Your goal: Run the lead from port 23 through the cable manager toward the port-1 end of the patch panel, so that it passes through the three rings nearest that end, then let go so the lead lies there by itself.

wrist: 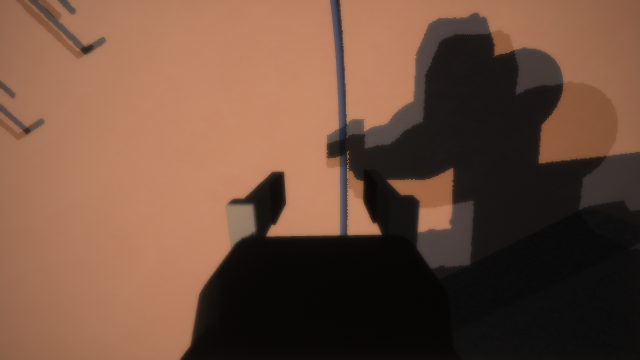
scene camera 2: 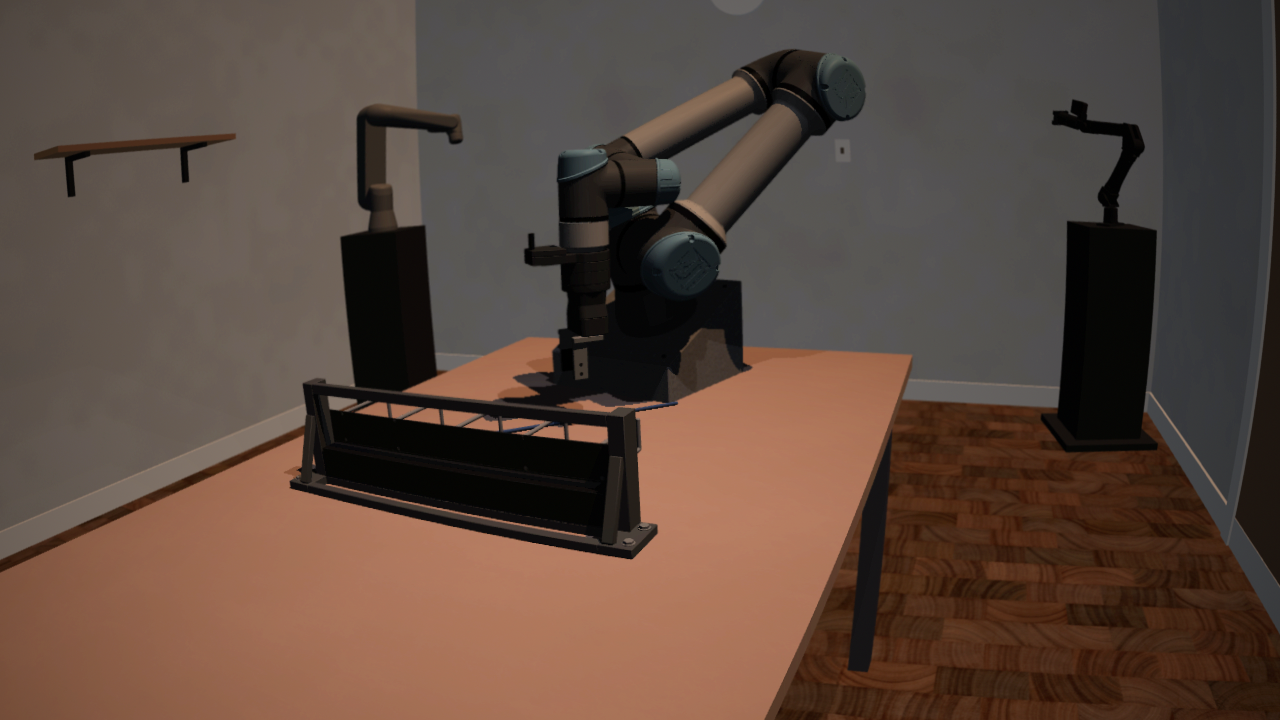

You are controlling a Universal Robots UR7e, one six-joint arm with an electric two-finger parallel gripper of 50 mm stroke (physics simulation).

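My gripper (scene camera 2: 577, 362) (wrist: 324, 187) is open and empty. It points down behind the patch panel frame, above the table. The thin blue lead (wrist: 340, 85) runs from the top of the wrist view down between the open fingers, below them on or near the table. In the scene view a stretch of the blue lead (scene camera 2: 657, 406) shows past the frame's right end. The patch panel (scene camera 2: 465, 454) stands upright and shows its back. Thin wire rings of the cable manager (scene camera 2: 565, 431) (wrist: 67, 36) stick out behind it. Which rings the lead passes through, and port 23, cannot be told.
The panel stands in a dark frame (scene camera 2: 465, 400) with a base bolted to the wooden table (scene camera 2: 716, 501). The arm's base mount (scene camera 2: 716, 358) is close behind the gripper. Dark arm shadows (wrist: 480, 125) fall on the table beside the lead.
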